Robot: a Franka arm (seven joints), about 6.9 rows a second.
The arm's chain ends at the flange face. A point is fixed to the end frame.
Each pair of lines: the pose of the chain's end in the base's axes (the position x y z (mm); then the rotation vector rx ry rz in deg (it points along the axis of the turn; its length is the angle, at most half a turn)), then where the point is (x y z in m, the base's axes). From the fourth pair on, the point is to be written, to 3 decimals.
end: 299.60, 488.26, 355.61, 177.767, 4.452, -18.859
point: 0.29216 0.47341 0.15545
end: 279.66, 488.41, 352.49, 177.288, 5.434, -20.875
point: 0.26779 0.47278 0.15261
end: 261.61, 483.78, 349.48, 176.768, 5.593, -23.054
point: 0.24481 0.46717 0.15003
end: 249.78, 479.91, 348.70, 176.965, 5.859, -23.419
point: 0.232 0.464 0.149
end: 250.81, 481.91, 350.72, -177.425, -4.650, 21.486
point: 0.237 0.475 0.150
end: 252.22, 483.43, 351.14, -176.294, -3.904, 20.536
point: 0.240 0.481 0.151
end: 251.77, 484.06, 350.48, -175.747, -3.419, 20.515
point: 0.240 0.484 0.150
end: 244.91, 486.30, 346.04, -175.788, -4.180, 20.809
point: 0.232 0.486 0.146
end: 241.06, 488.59, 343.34, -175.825, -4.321, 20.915
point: 0.228 0.488 0.143
